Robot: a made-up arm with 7 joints.
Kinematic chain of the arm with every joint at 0, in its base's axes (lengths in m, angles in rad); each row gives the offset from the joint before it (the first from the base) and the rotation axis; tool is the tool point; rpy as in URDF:
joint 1: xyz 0 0 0.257 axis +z
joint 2: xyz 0 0 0 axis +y
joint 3: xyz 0 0 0.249 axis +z
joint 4: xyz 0.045 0 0 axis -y
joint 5: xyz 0.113 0 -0.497 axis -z
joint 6: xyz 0 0 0 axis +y
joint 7: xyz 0.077 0 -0.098 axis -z
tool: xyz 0 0 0 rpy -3.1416 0 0
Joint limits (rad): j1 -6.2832..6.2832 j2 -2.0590..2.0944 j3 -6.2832..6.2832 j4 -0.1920..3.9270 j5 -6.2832..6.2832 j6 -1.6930..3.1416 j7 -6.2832..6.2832
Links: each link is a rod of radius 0.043 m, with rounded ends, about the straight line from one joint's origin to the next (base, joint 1, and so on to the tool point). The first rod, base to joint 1, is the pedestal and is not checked.
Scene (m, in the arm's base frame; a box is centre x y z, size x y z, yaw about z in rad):
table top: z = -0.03
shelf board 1: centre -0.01 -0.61 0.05 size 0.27 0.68 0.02 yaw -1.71
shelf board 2: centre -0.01 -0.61 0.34 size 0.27 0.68 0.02 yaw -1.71
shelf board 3: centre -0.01 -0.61 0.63 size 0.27 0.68 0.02 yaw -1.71
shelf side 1: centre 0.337 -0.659 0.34 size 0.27 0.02 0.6 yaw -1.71
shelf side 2: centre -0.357 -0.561 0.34 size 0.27 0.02 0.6 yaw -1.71
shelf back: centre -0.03 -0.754 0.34 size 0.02 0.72 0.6 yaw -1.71
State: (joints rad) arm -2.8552 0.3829 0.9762 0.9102 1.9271 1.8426 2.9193
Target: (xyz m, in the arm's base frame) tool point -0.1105 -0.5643 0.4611
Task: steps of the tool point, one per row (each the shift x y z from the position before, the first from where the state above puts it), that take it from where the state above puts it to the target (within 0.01 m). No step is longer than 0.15 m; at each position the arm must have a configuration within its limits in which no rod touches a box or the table.
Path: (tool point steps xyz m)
1: 0.0245 0.0520 -0.0047
2: 0.0123 0.0570 -0.0030
3: 0.0017 0.0589 0.0013
4: -0.0067 0.0585 0.0064
5: -0.0450 -0.0144 0.1192
6: 0.0015 0.0269 0.1376
7: -0.0068 -0.0856 -0.0110
8: -0.0078 -0.0778 -0.0030
9: -0.0175 -0.0656 0.0140

